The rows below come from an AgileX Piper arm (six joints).
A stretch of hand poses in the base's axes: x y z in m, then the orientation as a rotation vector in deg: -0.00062 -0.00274 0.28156 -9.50 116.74 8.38; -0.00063 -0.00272 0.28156 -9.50 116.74 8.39; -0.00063 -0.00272 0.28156 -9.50 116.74 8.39; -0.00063 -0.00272 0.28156 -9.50 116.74 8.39; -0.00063 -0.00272 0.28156 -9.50 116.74 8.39; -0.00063 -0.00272 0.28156 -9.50 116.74 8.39; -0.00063 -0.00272 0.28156 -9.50 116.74 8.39; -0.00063 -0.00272 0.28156 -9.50 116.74 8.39; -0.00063 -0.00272 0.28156 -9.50 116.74 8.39; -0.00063 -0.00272 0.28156 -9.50 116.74 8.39; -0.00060 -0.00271 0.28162 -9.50 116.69 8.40; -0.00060 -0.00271 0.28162 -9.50 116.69 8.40; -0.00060 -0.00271 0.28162 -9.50 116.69 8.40; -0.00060 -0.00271 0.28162 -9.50 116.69 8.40; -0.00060 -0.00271 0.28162 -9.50 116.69 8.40; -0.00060 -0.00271 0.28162 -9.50 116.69 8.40; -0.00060 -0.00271 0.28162 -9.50 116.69 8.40; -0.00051 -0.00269 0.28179 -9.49 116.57 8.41; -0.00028 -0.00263 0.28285 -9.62 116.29 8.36; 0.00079 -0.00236 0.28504 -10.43 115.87 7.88; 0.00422 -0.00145 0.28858 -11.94 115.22 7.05; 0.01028 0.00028 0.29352 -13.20 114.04 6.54; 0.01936 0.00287 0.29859 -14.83 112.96 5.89; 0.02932 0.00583 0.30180 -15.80 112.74 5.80
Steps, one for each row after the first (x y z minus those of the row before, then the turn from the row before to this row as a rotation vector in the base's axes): -0.00001 0.00002 0.00000 0.01 0.00 0.00; 0.00000 0.00000 0.00000 0.00 0.00 0.00; 0.00000 0.00000 0.00000 0.00 0.00 0.00; 0.00000 0.00000 0.00000 0.00 0.00 0.00; 0.00000 0.00000 0.00000 0.00 0.00 0.00; 0.00000 0.00000 0.00000 0.00 0.00 0.00; 0.00000 0.00000 0.00000 0.00 0.00 0.00; 0.00000 0.00000 0.00000 0.00 0.00 0.00; 0.00000 0.00000 0.00000 0.00 0.00 0.00; 0.00003 0.00001 0.00006 0.01 -0.05 0.01; 0.00000 0.00000 0.00000 0.00 0.00 0.00; 0.00000 0.00000 0.00000 0.00 0.00 0.00; 0.00000 0.00000 0.00000 0.00 0.00 0.00; 0.00000 0.00000 0.00000 0.00 0.00 0.00; 0.00000 0.00000 0.00000 0.00 0.00 0.00; 0.00000 0.00000 0.00000 0.00 0.00 0.00; 0.00009 0.00002 0.00017 0.02 -0.12 0.00; 0.00023 0.00006 0.00106 -0.07 -0.28 0.08; 0.00107 0.00027 0.00219 -0.66 -0.47 0.37; 0.00343 0.00091 0.00354 -1.19 -0.72 0.72; 0.00606 0.00173 0.00494 -0.81 -1.20 0.72; 0.00908 0.00259 0.00507 -1.10 -1.10 0.91; 0.00996 0.00296 0.00321 -0.49 -0.19 0.66
